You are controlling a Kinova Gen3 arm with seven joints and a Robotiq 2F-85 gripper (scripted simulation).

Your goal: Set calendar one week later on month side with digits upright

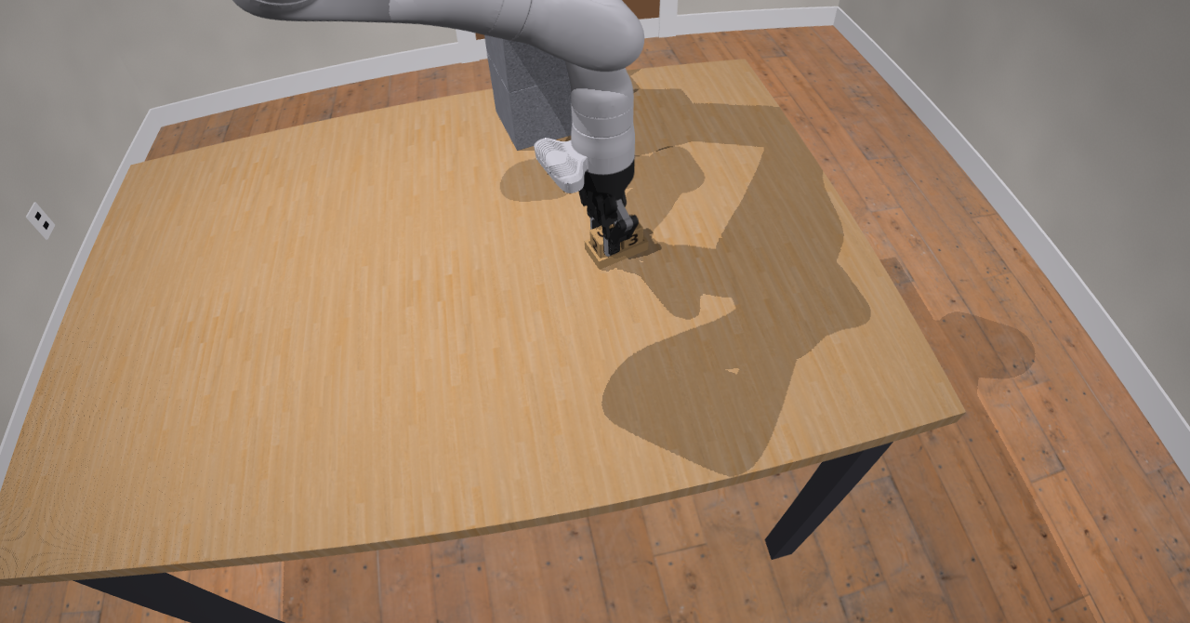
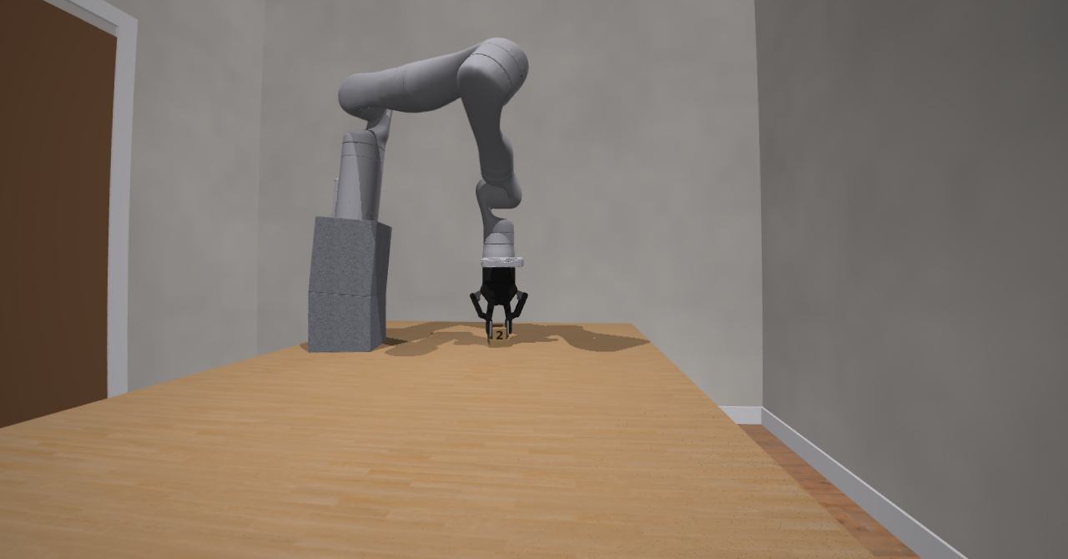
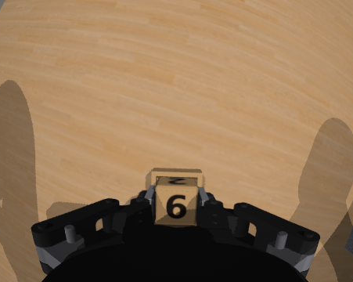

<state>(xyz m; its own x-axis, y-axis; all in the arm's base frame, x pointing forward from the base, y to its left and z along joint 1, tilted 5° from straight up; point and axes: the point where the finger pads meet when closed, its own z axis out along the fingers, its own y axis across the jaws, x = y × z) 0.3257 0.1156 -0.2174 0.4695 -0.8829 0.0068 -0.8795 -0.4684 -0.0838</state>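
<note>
The wooden tray lies 10 mm behind my hand, 10 mm to the left of it and 30 mm below it.
</note>
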